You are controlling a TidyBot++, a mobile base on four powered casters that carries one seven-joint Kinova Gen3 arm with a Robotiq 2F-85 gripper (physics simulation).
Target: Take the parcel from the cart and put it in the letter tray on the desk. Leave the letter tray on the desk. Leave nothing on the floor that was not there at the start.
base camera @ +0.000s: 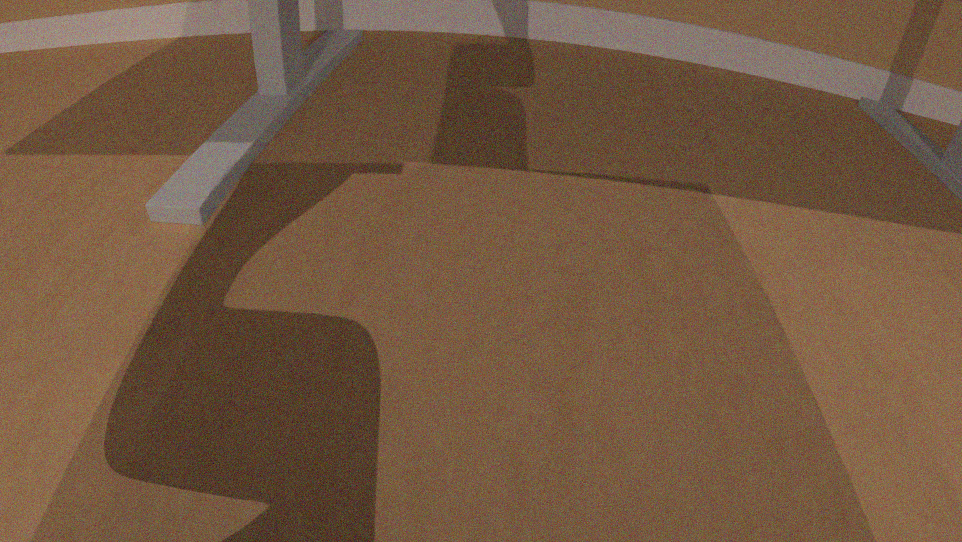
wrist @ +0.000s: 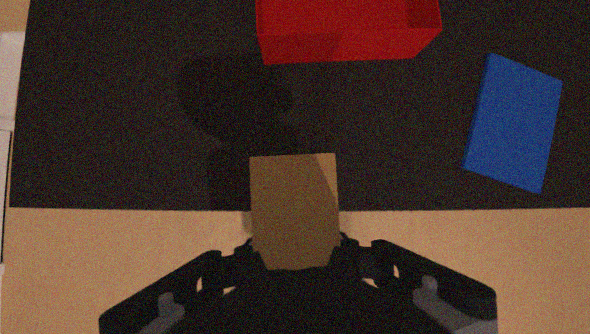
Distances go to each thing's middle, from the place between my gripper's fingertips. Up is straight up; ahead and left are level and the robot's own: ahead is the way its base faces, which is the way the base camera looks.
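Brown cardboard parcel point(wrist: 294, 201), 30 mm above my hand. Red letter tray point(wrist: 283, 39), from my hand 410 mm ahead, 90 mm to the right, 90 mm below.
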